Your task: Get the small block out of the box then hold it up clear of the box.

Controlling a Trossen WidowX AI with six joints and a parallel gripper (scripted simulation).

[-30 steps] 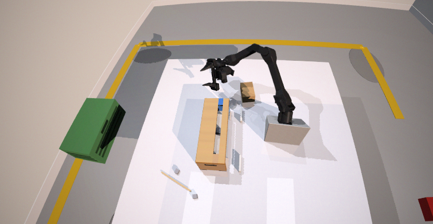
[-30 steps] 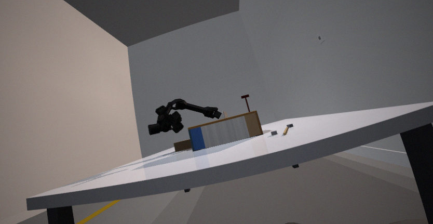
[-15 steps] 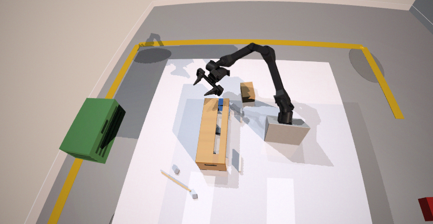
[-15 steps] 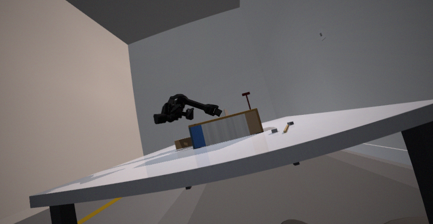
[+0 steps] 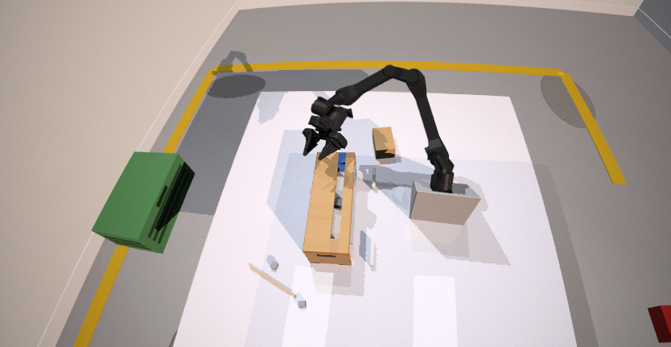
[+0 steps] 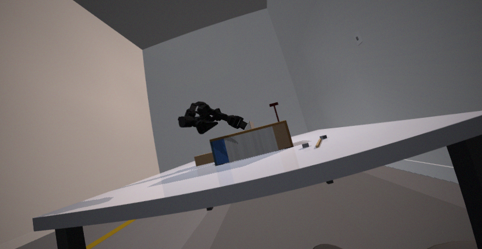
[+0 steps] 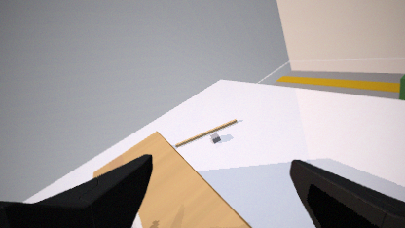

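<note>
The long wooden box lies 15 cm below my gripper tip, 12 cm behind it and 9 cm to the left of it. From my gripper tip the other things lie so: thin stick (39 cm to the left, 21 cm below, 7 cm ahead); grey block (13 cm below, 11 cm behind, 9 cm to the left); small brown box (25 cm to the right, 21 cm behind, 18 cm below).
</note>
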